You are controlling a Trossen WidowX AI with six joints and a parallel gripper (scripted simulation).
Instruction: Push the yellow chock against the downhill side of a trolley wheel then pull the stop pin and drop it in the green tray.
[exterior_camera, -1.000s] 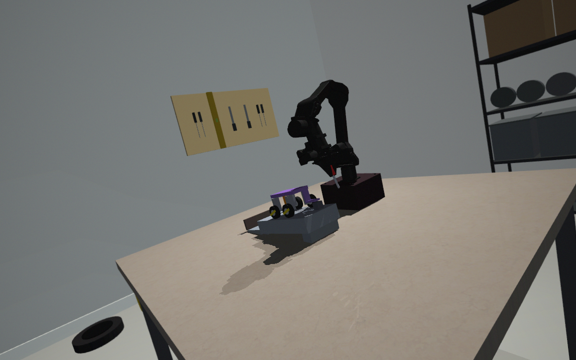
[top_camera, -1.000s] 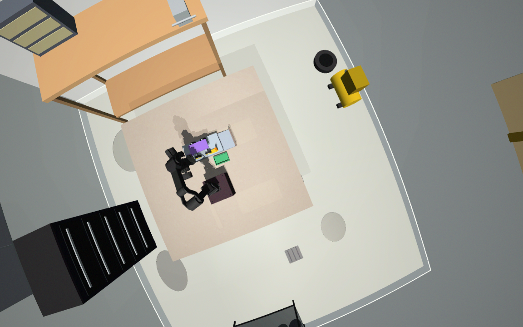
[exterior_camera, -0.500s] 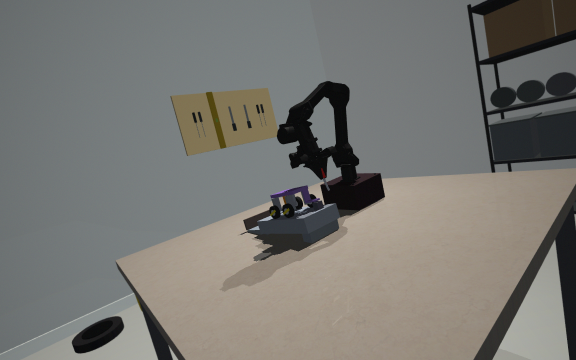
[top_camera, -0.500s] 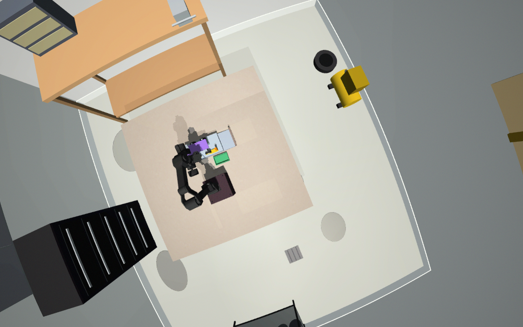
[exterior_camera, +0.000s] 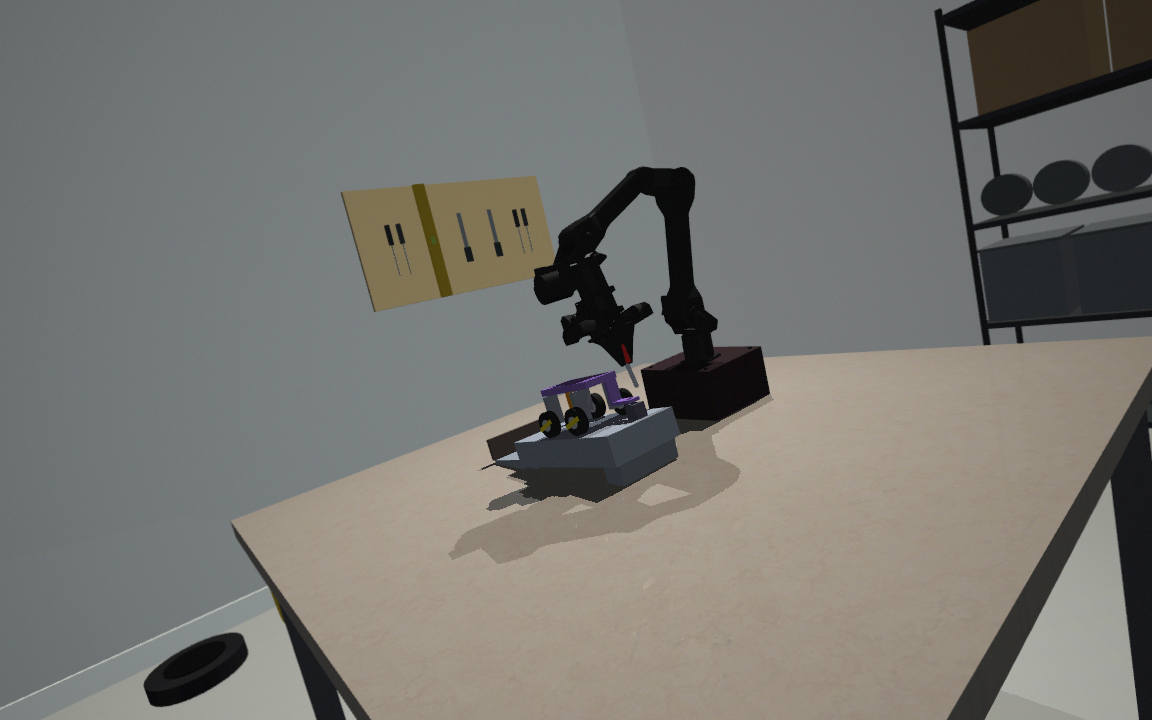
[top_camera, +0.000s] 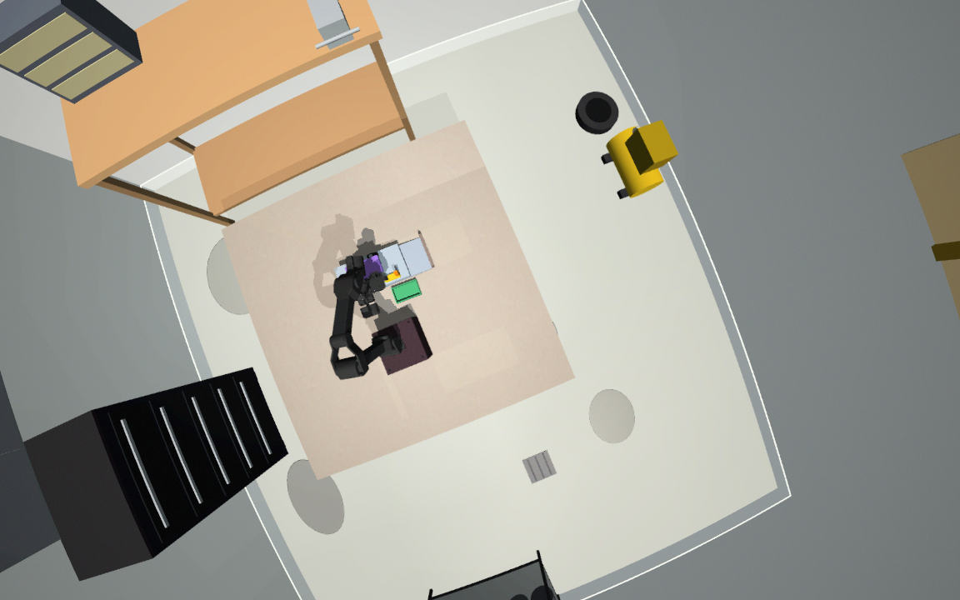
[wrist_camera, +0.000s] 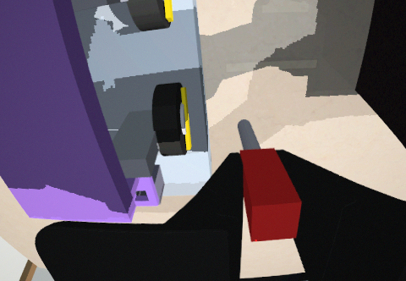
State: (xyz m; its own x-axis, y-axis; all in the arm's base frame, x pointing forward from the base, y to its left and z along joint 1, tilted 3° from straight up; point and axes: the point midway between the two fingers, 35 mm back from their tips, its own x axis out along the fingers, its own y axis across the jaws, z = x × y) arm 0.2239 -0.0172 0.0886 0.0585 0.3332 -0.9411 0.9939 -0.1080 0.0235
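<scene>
Now: the green tray 16 cm below my gripper tip, 12 cm to the right of it and 4 cm behind it. From my gripper tip the other things lie so: purple trolley: 10 cm ahead, 5 cm below, 3 cm to the right; yellow chock: 11 cm to the right, 7 cm below, 3 cm ahead; red-headed stop pin: right at my gripper tip.
</scene>
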